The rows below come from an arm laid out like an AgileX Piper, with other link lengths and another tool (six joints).
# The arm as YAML. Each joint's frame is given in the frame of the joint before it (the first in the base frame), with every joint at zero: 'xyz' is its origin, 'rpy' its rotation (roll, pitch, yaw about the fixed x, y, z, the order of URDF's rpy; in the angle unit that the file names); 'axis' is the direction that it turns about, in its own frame. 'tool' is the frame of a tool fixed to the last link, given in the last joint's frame.
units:
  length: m
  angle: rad
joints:
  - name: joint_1
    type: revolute
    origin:
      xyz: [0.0, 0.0, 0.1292]
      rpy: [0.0, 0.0, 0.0]
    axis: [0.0, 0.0, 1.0]
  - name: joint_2
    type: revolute
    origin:
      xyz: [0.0, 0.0, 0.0]
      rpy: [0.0, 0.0, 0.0]
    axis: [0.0, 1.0, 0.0]
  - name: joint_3
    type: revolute
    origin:
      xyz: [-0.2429, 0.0, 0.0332]
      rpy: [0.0, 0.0, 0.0]
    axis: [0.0, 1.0, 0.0]
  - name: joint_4
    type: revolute
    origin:
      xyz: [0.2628, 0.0, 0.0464]
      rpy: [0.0, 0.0, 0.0]
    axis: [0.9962, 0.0, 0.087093]
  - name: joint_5
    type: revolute
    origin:
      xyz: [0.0, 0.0, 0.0]
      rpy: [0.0, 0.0, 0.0]
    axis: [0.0, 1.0, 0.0]
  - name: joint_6
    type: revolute
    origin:
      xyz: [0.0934, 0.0, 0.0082]
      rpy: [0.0, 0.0, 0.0]
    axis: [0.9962, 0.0, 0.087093]
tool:
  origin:
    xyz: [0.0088, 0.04, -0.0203]
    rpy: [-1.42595, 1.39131, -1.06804]
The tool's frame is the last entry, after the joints.
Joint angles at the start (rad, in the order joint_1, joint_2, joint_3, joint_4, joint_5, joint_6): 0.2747 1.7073 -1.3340 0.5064 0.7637 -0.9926
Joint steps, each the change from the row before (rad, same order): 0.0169 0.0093 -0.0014 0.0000 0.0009 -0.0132; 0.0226 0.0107 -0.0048 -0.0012 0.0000 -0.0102; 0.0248 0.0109 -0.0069 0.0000 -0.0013 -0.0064; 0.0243 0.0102 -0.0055 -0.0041 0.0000 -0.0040; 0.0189 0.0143 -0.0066 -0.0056 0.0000 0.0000; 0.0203 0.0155 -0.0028 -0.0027 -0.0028 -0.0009; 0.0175 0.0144 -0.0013 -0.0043 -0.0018 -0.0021; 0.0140 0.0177 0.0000 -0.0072 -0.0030 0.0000; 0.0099 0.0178 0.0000 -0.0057 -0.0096 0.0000; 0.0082 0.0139 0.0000 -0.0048 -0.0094 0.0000; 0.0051 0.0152 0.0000 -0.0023 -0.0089 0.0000; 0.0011 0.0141 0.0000 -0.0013 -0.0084 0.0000; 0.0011 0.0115 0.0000 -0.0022 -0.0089 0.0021; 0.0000 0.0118 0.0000 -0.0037 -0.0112 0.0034
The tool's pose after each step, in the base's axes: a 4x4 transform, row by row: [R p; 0 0 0 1], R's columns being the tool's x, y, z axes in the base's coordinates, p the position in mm. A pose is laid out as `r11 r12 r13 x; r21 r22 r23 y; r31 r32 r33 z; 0 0 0 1`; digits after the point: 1 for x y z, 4 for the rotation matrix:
-0.2539 -0.9656 0.0562 314.0; -0.7694 0.2369 0.5933 149.4; -0.5862 0.1074 -0.8030 214.1; 0 0 0 1
-0.2302 -0.9724 0.0375 312.2; -0.7809 0.2076 0.5892 156.4; -0.5808 0.1063 -0.8071 211.5; 0 0 0 1
-0.2069 -0.9781 0.0206 310.2; -0.7893 0.1794 0.5872 164.6; -0.5781 0.1052 -0.8091 209.4; 0 0 0 1
-0.1848 -0.9828 0.0029 307.8; -0.7988 0.1519 0.5821 172.1; -0.5725 0.1052 -0.8131 207.1; 0 0 0 1
-0.1712 -0.9851 -0.0133 306.5; -0.8069 0.1325 0.5757 178.2; -0.5654 0.1093 -0.8176 203.6; 0 0 0 1
-0.1589 -0.9868 -0.0315 304.6; -0.8142 0.1129 0.5695 184.8; -0.5584 0.1162 -0.8214 198.8; 0 0 0 1
-0.1470 -0.9879 -0.0491 302.7; -0.8223 0.0945 0.5611 190.2; -0.5497 0.1229 -0.8263 193.8; 0 0 0 1
-0.1403 -0.9879 -0.0664 301.5; -0.8315 0.0811 0.5496 194.3; -0.5375 0.1323 -0.8328 187.2; 0 0 0 1
-0.1367 -0.9878 -0.0753 301.6; -0.8380 0.0747 0.5405 197.5; -0.5283 0.1369 -0.8380 180.6; 0 0 0 1
-0.1328 -0.9879 -0.0805 301.7; -0.8429 0.0699 0.5334 200.1; -0.5213 0.1387 -0.8420 175.4; 0 0 0 1
-0.1334 -0.9873 -0.0858 302.2; -0.8466 0.0685 0.5278 202.0; -0.5152 0.1431 -0.8450 169.8; 0 0 0 1
-0.1374 -0.9865 -0.0889 303.4; -0.8491 0.0711 0.5234 202.7; -0.5100 0.1474 -0.8474 164.6; 0 0 0 1
-0.1416 -0.9859 -0.0892 304.5; -0.8508 0.0751 0.5201 203.3; -0.5060 0.1496 -0.8494 160.4; 0 0 0 1
-0.1469 -0.9853 -0.0868 306.1; -0.8524 0.0816 0.5165 203.6; -0.5019 0.1499 -0.8519 155.9; 0 0 0 1

